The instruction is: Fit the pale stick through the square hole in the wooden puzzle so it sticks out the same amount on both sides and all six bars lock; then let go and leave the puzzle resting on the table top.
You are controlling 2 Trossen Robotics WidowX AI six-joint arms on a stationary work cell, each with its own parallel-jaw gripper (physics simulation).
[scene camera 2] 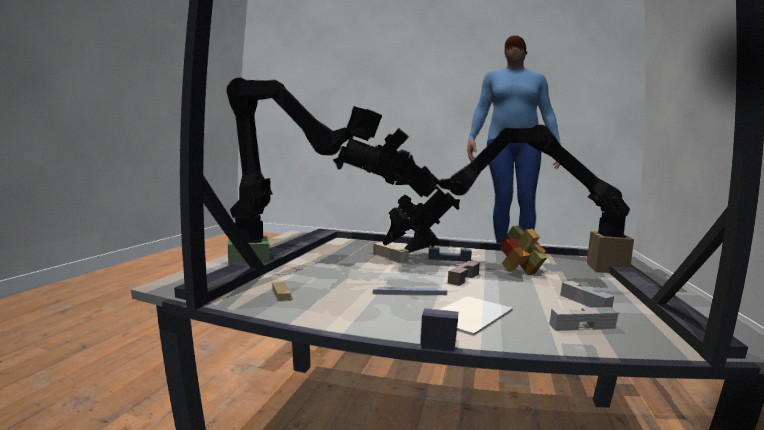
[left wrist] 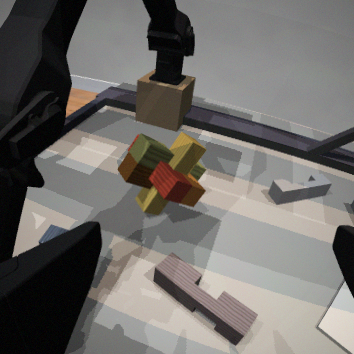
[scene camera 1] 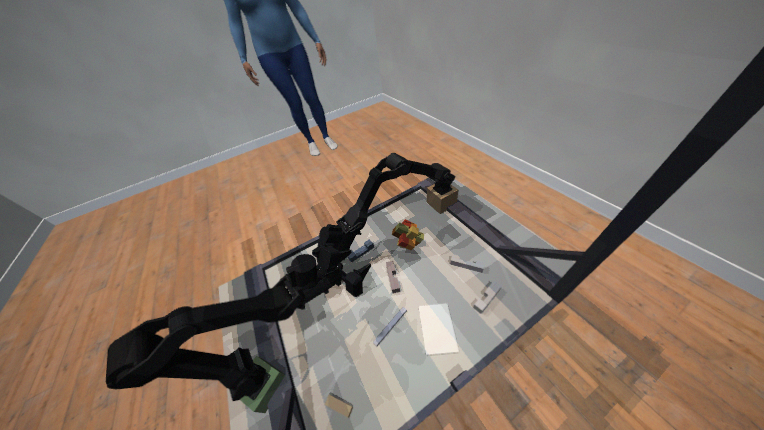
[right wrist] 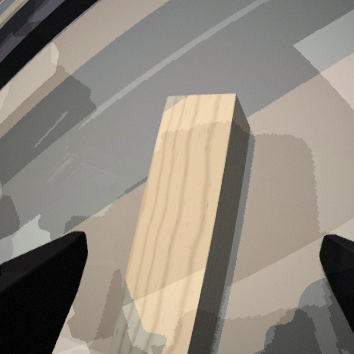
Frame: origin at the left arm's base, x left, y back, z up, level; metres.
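Where they show: left gripper, fingertip midpoint: [scene camera 2: 430,181] [left wrist: 221,236] [scene camera 1: 360,257]; right gripper, fingertip midpoint: [scene camera 2: 393,249] [right wrist: 207,246]; left arm's base, origin of the base link: [scene camera 2: 248,239] [scene camera 1: 255,381]; right arm's base, origin of the base link: [scene camera 2: 611,235] [left wrist: 167,78] [scene camera 1: 442,188].
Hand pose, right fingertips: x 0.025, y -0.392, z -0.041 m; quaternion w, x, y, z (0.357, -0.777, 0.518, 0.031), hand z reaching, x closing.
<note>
Each offset is from my right fingertips to the top centre of the thing.
The pale stick @[dx -0.006, dy +0.010, dz +0.009 m] [scene camera 2: 392,252] [right wrist: 182,210] lies flat on the table top at the back; the arms hide it in scene camera 1. My right gripper [scene camera 2: 398,246] [right wrist: 207,246] is open and empty, low over the stick, with its fingers on either side of it and apart from it. The puzzle @[dx -0.239, dy -0.250, dz +0.094 m] [scene camera 1: 407,235] [scene camera 2: 523,249] [left wrist: 165,172], of red, orange, yellow and green bars, rests tilted on the table top, right of the stick in scene camera 2. Its square hole cannot be made out. My left gripper [left wrist: 221,236] is open and empty, above the table and facing the puzzle.
A mauve notched bar @[dx -0.243, dy -0.085, dz +0.009 m] [scene camera 1: 394,283] [scene camera 2: 457,276] [left wrist: 180,285] lies between the grippers and a white plate @[dx -0.449, dy +0.022, dz -0.016 m] [scene camera 1: 438,328] [scene camera 2: 473,315]. A blue notched bar @[dx -0.065, dy -0.143, dz +0.009 m] [scene camera 2: 450,255], a thin bar @[dx -0.307, dy +0.079, dz -0.011 m] [scene camera 2: 409,291], a tan block @[dx -0.264, dy +0.332, dz -0.006 m] [scene camera 2: 281,291] and two grey bars lie around. The two arms cross close together.
</note>
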